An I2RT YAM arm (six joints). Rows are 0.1 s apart.
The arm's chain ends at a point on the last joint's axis. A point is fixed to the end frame.
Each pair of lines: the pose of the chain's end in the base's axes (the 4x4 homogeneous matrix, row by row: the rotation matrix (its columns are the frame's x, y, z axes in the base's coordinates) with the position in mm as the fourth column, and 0 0 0 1 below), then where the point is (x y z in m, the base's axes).
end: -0.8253, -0.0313, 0.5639, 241.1; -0.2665, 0.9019, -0.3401, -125.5; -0.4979, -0.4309, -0.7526, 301.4; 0, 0, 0, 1
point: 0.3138 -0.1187 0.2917
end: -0.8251, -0.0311, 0.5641, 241.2; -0.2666, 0.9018, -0.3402, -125.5; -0.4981, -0.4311, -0.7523, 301.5; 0, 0, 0, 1
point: 0.3139 -0.1187 0.2918
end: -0.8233, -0.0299, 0.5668, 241.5; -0.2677, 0.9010, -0.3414, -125.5; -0.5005, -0.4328, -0.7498, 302.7; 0, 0, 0, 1
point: 0.3143 -0.1187 0.2933
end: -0.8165, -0.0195, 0.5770, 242.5; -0.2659, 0.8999, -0.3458, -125.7; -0.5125, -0.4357, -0.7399, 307.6; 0, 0, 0, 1
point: 0.3154 -0.1193 0.2993
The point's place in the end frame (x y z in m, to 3 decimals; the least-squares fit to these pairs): -0.057 0.008 0.046
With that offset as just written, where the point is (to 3 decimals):
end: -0.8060, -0.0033, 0.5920, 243.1; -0.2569, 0.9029, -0.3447, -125.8; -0.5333, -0.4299, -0.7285, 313.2; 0, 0, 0, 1
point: 0.316 -0.120 0.307
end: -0.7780, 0.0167, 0.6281, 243.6; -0.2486, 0.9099, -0.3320, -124.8; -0.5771, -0.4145, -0.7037, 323.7; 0, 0, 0, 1
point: 0.317 -0.119 0.321
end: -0.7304, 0.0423, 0.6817, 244.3; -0.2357, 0.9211, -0.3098, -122.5; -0.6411, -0.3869, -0.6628, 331.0; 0, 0, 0, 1
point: 0.318 -0.116 0.334
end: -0.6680, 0.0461, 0.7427, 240.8; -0.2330, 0.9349, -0.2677, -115.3; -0.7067, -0.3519, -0.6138, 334.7; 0, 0, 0, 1
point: 0.313 -0.107 0.344
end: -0.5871, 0.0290, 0.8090, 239.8; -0.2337, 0.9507, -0.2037, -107.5; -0.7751, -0.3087, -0.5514, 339.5; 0, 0, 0, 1
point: 0.311 -0.096 0.356
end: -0.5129, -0.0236, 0.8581, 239.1; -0.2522, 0.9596, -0.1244, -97.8; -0.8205, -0.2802, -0.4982, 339.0; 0, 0, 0, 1
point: 0.308 -0.081 0.361
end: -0.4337, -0.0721, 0.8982, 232.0; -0.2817, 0.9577, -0.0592, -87.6; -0.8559, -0.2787, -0.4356, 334.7; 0, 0, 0, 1
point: 0.297 -0.067 0.361
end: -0.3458, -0.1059, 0.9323, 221.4; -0.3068, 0.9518, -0.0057, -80.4; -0.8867, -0.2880, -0.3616, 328.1; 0, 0, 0, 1
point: 0.283 -0.056 0.360
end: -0.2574, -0.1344, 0.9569, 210.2; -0.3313, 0.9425, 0.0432, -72.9; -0.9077, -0.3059, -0.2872, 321.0; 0, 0, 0, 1
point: 0.268 -0.044 0.357
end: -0.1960, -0.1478, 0.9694, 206.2; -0.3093, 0.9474, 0.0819, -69.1; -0.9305, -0.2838, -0.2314, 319.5; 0, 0, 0, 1
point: 0.261 -0.040 0.360
